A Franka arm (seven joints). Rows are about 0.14 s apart.
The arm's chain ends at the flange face. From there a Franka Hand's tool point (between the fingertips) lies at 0.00 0.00 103.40 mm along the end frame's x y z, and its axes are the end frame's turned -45 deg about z.
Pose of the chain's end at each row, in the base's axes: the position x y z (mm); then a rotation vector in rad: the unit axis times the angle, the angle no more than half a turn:
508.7 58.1 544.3 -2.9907 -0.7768 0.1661
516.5 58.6 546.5 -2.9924 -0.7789 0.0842
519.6 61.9 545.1 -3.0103 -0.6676 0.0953
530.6 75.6 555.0 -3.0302 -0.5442 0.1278
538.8 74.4 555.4 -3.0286 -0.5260 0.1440
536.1 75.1 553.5 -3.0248 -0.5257 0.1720
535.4 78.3 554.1 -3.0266 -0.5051 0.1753
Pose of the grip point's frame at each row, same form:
496.8 60.0 441.6 -2.4374 -1.8407 0.1241
509.8 62.0 443.4 -2.4535 -1.8549 0.0489
512.1 66.2 442.1 -2.5107 -1.7583 0.0543
521.1 80.2 452.1 -2.5697 -1.6486 0.0818
528.2 79.3 452.7 -2.5723 -1.6294 0.0943
523.6 79.9 451.0 -2.5636 -1.6244 0.1183
522.6 83.3 451.6 -2.5725 -1.6059 0.1204

